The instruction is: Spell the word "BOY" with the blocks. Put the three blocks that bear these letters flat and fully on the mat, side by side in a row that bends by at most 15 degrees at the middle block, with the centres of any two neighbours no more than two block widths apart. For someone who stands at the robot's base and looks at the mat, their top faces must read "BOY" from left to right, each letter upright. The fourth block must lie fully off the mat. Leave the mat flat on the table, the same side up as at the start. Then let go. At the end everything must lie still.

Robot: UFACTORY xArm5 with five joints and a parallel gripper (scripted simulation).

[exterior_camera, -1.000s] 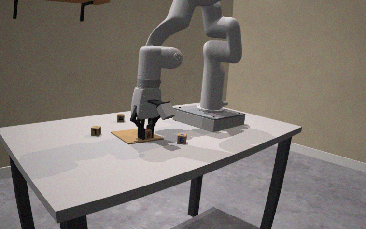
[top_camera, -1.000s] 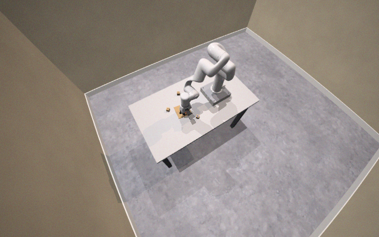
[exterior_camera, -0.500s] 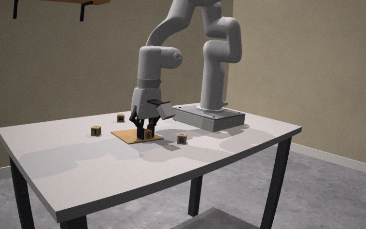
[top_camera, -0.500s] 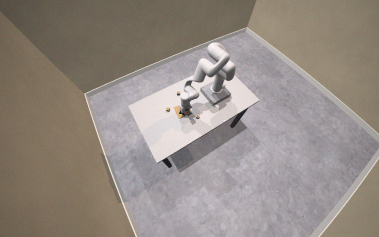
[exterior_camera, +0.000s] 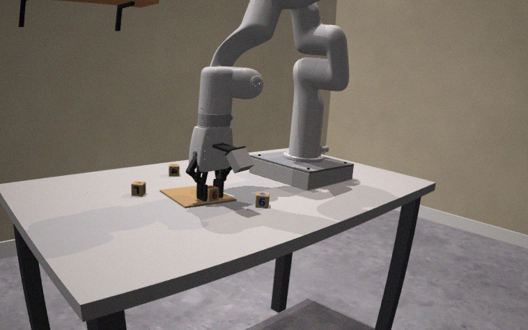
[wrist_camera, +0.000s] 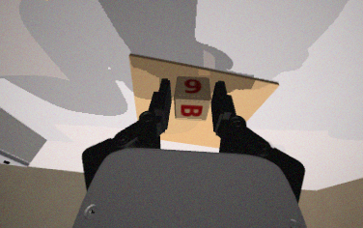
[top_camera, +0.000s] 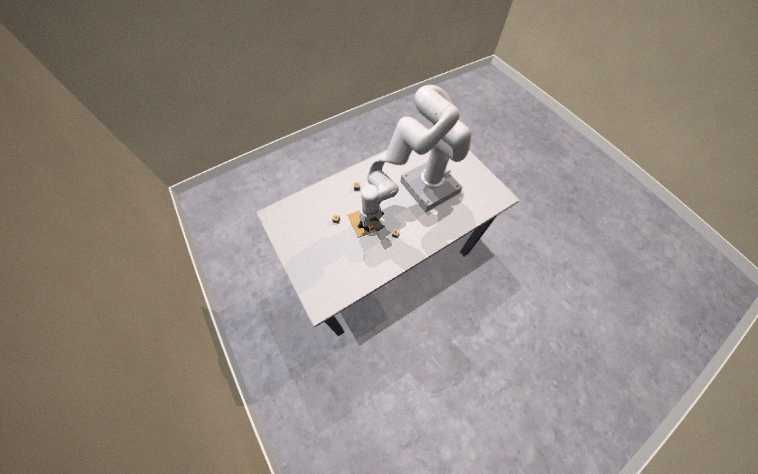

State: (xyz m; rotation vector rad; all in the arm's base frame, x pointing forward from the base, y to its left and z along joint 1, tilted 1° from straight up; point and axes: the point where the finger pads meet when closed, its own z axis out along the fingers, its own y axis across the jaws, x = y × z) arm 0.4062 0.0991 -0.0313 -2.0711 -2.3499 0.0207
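Right now the tan mat is 50 mm to the right of my hand, 20 mm below it and 10 mm ahead of it. From my hand the other things lie so: wooden block: 250 mm to the right, 40 mm behind, 10 mm below.
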